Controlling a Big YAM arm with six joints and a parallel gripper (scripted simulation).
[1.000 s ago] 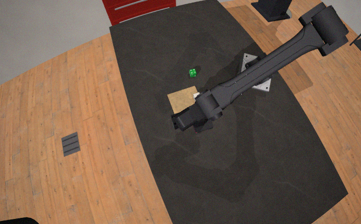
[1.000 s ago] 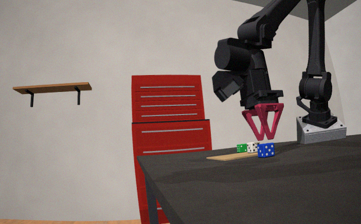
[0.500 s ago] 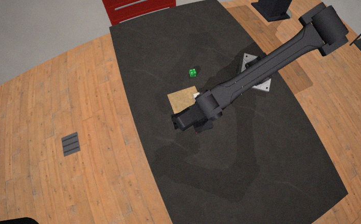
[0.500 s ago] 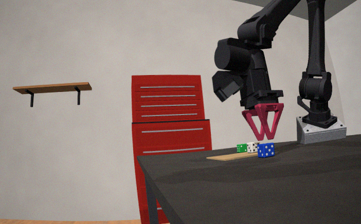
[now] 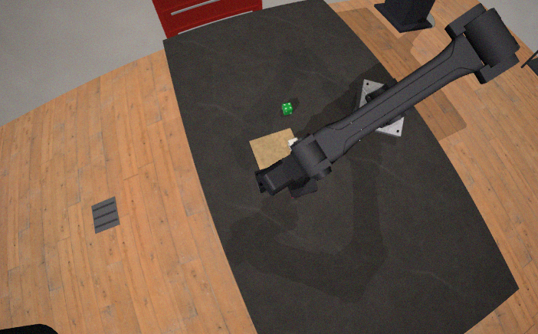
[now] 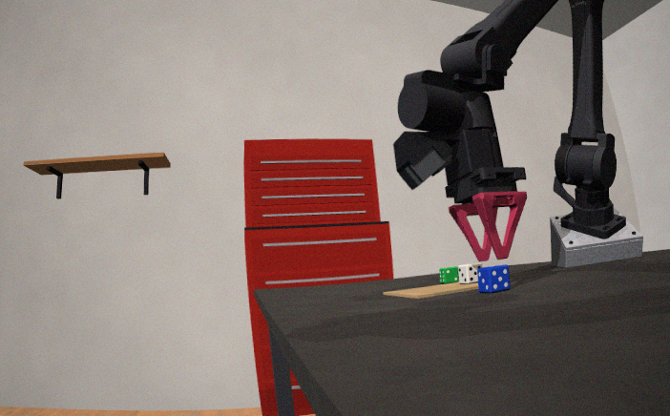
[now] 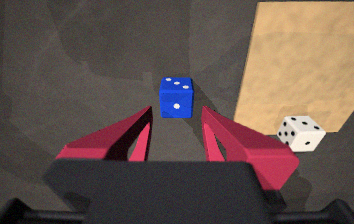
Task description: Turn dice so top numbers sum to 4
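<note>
Right now my hand is 3 cm above the blue die. Also, from my hand: white die (5 cm behind, 14 cm to the right, 3 cm below); green die (9 cm behind, 27 cm to the right, 3 cm below); tan mat (14 cm to the right, 4 cm below).
</note>
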